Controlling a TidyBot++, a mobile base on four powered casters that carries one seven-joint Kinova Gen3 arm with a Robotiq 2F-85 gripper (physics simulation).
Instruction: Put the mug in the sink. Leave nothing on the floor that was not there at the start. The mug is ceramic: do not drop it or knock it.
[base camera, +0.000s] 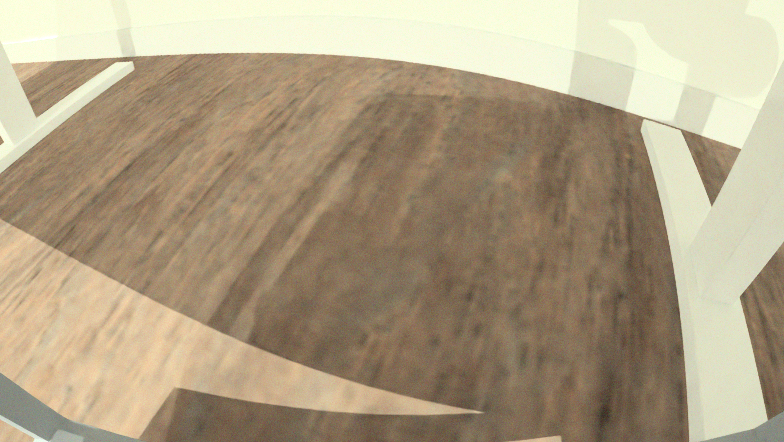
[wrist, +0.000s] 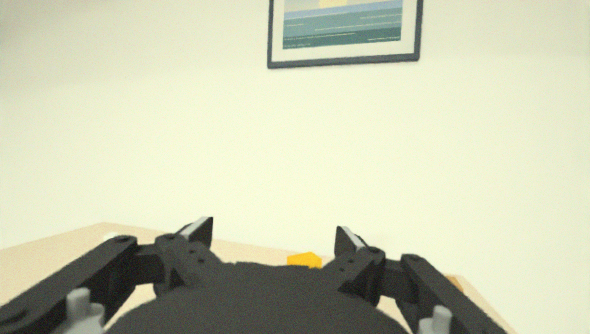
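Note:
My gripper is open, its two dark fingers spread wide in the wrist view, with the wall behind the gap between them. No thing shows between the fingertips. The mug and the sink do not show in either view.
A light wooden table top lies beyond the gripper. A yellow block is on it, and a brown thing shows partly at the right. A framed picture hangs on the wall. White table legs stand at both sides in the base view.

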